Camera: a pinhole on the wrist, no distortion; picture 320 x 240 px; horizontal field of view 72.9 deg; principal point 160.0 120.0 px. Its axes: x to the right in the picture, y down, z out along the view. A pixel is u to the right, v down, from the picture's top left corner.
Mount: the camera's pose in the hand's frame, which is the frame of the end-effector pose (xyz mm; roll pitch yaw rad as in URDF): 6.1 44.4 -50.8 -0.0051 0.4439 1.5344
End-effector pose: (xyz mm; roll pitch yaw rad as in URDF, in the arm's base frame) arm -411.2 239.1 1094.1 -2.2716 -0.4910 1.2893
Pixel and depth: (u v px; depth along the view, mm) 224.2 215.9 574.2
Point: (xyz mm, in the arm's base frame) -398.7 313.1 453.4
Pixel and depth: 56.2 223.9 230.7
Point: -535.8 260.6 896.0
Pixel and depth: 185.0 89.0 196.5
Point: -371.5 354.3 945.1
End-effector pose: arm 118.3 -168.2 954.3 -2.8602 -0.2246 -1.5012
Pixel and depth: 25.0 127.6 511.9
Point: 299.3 -255.2 443.2
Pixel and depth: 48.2 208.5 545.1
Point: 236.5 -67.4 371.0
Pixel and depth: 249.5 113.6 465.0
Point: -193.7 -307.6 579.8
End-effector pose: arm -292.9 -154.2 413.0 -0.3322 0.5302 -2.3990
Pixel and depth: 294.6 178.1 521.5
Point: 175.1 -574.4 542.0
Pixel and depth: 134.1 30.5 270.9
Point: -299.3 -416.1 486.4
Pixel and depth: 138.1 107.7 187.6
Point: -239.3 -299.1 477.0
